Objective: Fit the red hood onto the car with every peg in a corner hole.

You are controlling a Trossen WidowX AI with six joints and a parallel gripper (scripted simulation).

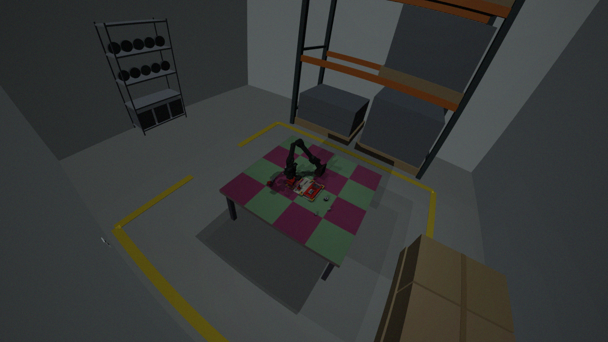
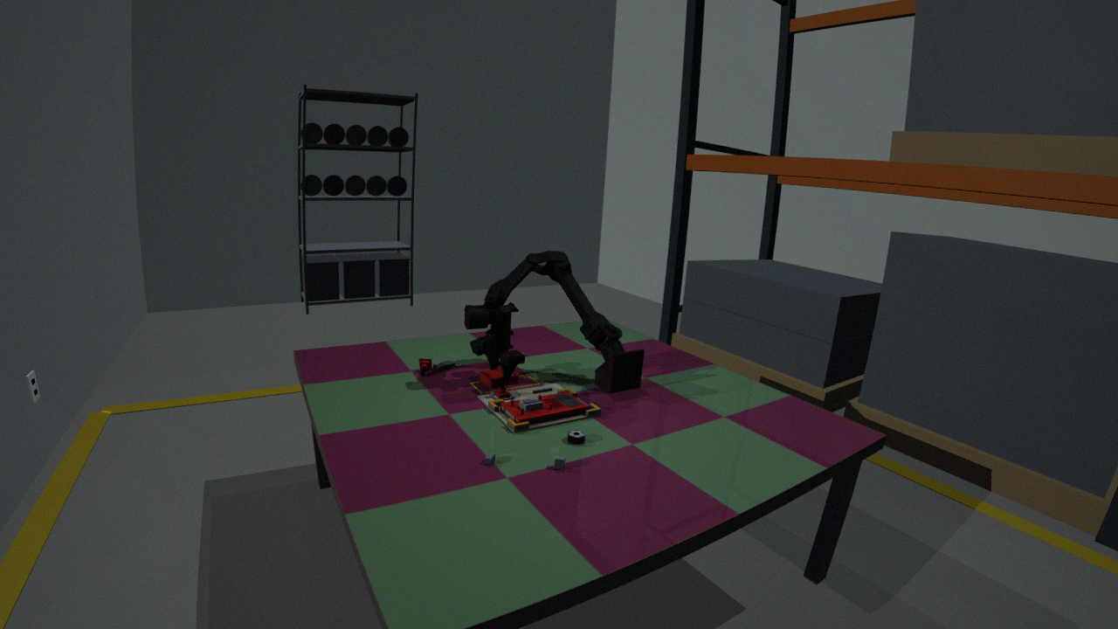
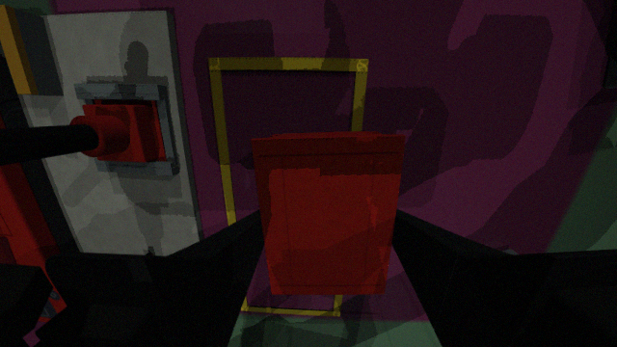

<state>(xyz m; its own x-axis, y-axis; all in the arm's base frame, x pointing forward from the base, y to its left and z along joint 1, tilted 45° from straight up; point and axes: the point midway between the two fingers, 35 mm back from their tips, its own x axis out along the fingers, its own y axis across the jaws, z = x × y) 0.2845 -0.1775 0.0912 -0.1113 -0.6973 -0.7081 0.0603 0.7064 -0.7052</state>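
Right now my gripper tip is 250 mm to the right of the grey engine block, 60 mm short of it and 10 mm below it. Also, from my gripper tip: red hood 10 mm above; grey bar 150 mm to the right, 120 mm behind, 10 mm below; jig 210 mm to the left, 20 mm ahead.
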